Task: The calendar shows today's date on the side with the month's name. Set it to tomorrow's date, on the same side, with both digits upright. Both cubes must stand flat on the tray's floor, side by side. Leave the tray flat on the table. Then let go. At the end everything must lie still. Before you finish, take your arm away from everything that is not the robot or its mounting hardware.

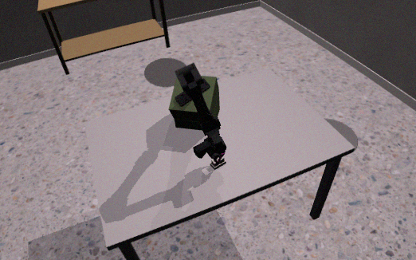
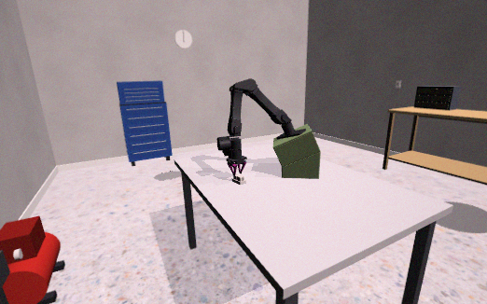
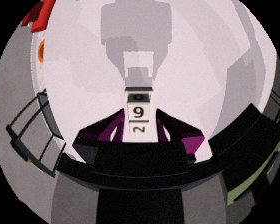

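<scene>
Now: the white cube 20 mm below my hand. Also, from my hand: calendar tray 20 mm to the left, 40 mm below.
</scene>
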